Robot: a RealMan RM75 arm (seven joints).
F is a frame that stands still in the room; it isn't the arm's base.
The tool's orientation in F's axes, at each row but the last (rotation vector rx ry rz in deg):
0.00, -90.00, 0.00
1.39, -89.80, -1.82
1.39, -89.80, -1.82
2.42, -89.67, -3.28
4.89, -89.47, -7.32
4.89, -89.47, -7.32
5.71, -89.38, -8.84
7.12, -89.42, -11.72
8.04, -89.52, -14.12
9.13, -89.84, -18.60
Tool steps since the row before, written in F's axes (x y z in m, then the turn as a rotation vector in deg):
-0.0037, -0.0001, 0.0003, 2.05, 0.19, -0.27
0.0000, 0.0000, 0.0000, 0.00, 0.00, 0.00
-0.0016, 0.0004, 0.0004, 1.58, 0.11, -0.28
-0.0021, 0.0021, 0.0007, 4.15, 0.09, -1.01
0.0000, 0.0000, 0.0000, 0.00, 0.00, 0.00
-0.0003, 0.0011, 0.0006, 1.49, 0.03, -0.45
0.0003, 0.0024, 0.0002, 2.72, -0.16, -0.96
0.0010, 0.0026, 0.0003, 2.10, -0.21, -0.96
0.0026, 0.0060, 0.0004, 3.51, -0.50, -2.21
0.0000, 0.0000, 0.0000, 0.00, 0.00, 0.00
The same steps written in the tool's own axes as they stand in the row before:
0.0003, -0.0001, 0.0037, -0.27, 0.19, -2.05
0.0000, 0.0000, 0.0000, 0.00, 0.00, 0.00
0.0004, 0.0004, 0.0016, -0.28, 0.11, -1.58
0.0006, 0.0021, 0.0021, -0.99, 0.07, -4.15
0.0000, 0.0000, 0.0000, 0.00, 0.00, 0.00
0.0004, 0.0012, 0.0003, -0.44, 0.01, -1.49
-0.0002, 0.0024, -0.0002, -0.91, -0.22, -2.73
-0.0002, 0.0027, -0.0009, -0.90, -0.30, -2.12
-0.0011, 0.0061, -0.0022, -2.05, -0.79, -3.55
0.0000, 0.0000, 0.0000, 0.00, 0.00, 0.00

